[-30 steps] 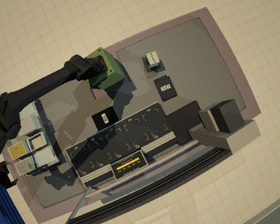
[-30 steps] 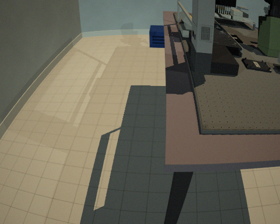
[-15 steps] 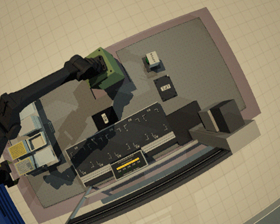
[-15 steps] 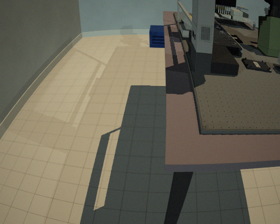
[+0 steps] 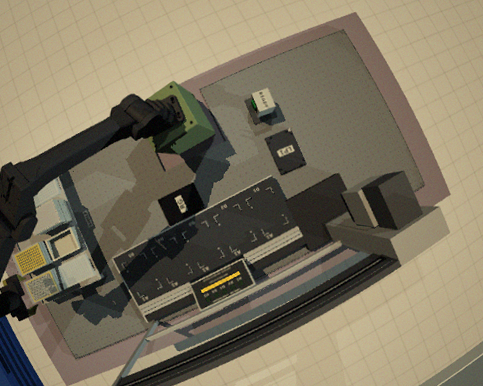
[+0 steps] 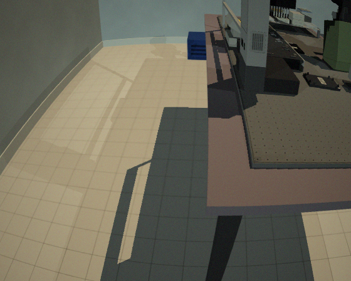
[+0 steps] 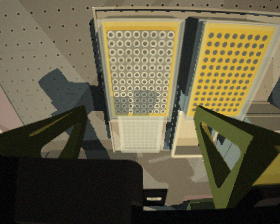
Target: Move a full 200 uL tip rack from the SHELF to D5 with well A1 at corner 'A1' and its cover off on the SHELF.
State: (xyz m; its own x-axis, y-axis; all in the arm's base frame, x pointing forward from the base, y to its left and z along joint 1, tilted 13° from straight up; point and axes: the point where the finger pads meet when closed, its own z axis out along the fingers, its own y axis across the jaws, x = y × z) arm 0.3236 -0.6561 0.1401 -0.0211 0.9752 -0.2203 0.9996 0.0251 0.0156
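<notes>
The yellow tip rack lies 100 mm below my hand, 10 mm to the left of it and 10 mm behind it. From my hand the other things lie so: shelf (160 mm behind, 140 mm below, 60 mm to the left); then pale sealed block (220 mm behind, 130 mm to the left, 80 mm below); then tan reservoir (130 mm to the left, 130 mm below, 110 mm behind).
</notes>
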